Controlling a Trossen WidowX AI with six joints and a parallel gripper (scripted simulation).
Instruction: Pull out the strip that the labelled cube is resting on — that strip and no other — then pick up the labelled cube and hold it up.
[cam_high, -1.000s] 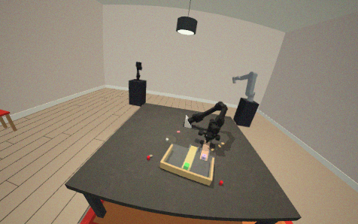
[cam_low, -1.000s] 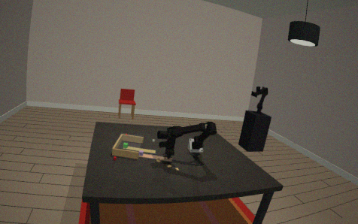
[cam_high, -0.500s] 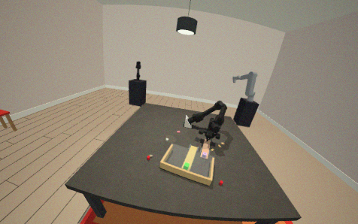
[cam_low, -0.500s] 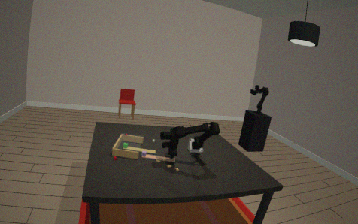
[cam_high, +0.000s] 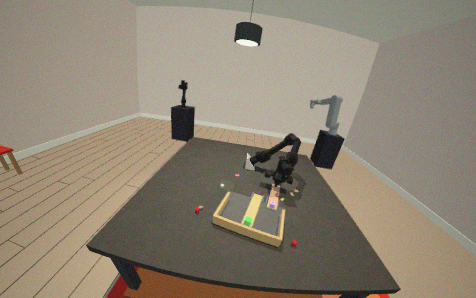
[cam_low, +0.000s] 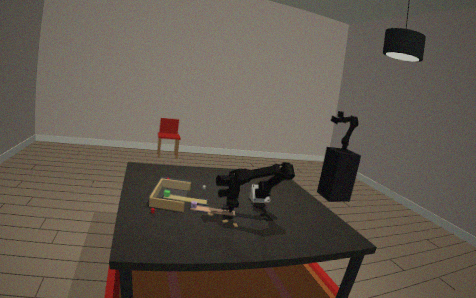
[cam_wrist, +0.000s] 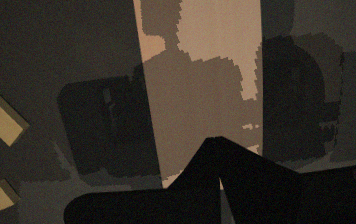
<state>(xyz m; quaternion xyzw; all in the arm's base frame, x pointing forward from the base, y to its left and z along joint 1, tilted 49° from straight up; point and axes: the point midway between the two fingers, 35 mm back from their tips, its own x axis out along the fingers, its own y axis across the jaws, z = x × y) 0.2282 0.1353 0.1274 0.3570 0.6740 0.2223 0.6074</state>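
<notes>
Now: gripper tip 240 mm short of the green-striped strip and 150 mm to the left of it. Round my gripper tip: pink piece (280 mm to the right, 60 mm behind).
</notes>
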